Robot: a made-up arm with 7 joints.
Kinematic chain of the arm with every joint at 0, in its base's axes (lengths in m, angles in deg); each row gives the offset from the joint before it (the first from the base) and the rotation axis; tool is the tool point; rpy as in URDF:
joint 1: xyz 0 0 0.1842 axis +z
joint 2: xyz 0 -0.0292 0.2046 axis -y
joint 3: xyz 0 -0.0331 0.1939 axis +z
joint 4: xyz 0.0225 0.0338 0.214 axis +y
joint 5: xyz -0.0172 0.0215 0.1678 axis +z
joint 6: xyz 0 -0.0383 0.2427 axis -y
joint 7: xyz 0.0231 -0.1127 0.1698 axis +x
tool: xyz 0 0 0 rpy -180 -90 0
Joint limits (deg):
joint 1: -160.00..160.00
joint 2: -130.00..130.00
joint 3: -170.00..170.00
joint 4: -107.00..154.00
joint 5: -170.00..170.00
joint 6: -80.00..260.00
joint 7: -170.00..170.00
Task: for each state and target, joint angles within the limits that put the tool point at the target. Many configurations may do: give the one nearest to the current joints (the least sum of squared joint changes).
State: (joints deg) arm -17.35 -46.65 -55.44 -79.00 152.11 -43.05 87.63
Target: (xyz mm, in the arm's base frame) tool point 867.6 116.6 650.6
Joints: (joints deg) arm -13.50 -67.13 -64.99 -37.72 140.61 -23.74 87.63
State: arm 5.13 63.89 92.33 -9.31 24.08 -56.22 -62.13
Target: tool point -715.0 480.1 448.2
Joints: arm -18.00 82.85 97.74 10.34 29.40 -63.86 -62.13
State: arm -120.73 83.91 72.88 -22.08 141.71 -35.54 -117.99
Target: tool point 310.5 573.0 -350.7
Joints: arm -127.02 123.95 71.36 -14.98 141.21 -23.74 -117.99
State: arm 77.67 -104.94 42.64 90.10 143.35 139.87 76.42
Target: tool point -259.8 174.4 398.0
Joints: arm 93.11 -90.31 65.93 101.54 154.64 139.16 76.42
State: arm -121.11 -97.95 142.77 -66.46 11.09 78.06 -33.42
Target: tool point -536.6 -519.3 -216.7
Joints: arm -125.18 -115.53 134.42 -21.40 19.16 32.10 -33.42
